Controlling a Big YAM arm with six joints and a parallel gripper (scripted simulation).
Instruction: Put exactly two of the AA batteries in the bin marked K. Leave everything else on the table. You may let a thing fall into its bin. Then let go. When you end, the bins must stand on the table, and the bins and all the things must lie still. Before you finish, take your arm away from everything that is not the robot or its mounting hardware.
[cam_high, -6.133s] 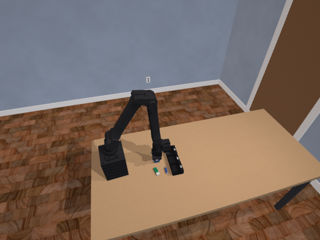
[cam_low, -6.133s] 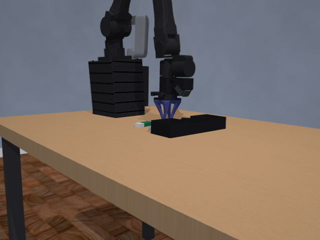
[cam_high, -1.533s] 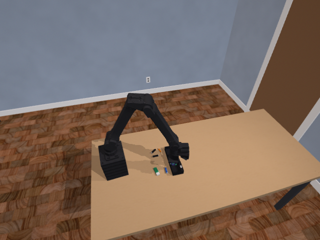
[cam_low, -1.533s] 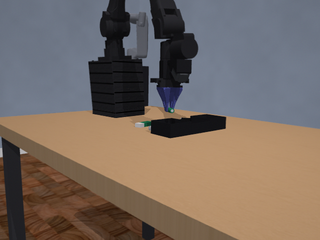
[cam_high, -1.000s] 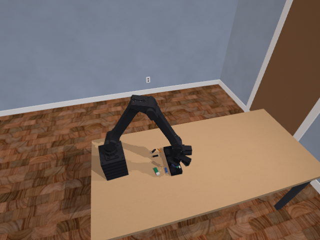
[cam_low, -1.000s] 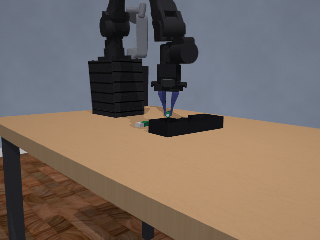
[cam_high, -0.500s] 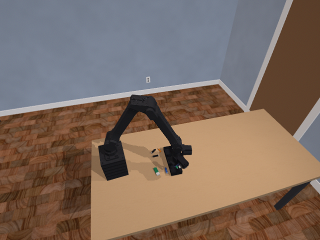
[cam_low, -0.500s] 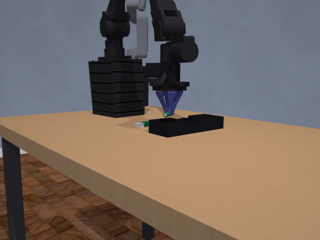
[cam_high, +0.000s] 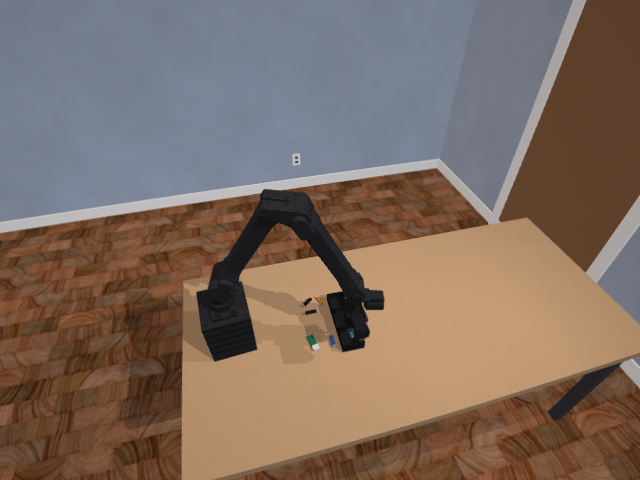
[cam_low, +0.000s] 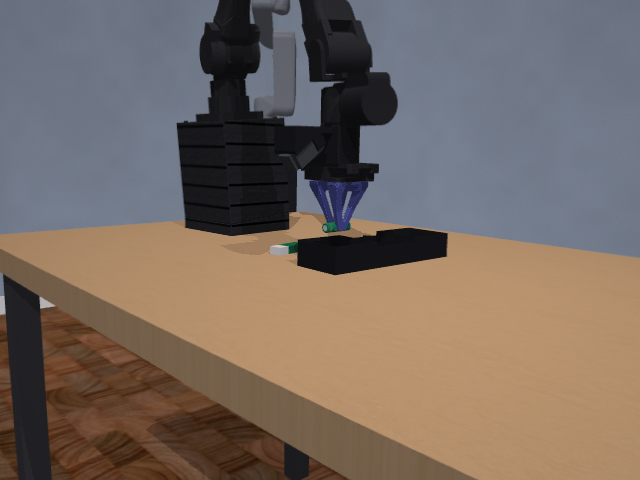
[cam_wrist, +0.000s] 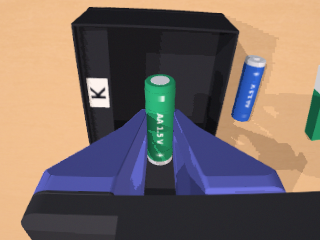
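Now: the blue AA battery 6 cm below my hand, 6 cm behind it and 1 cm to the left of it. Also, from my hand: white eraser 13 cm behind, 6 cm below, 3 cm to the left; then green AA battery right at my hand; then black bin 8 cm to the left, 4 cm below, 1 cm ahead.
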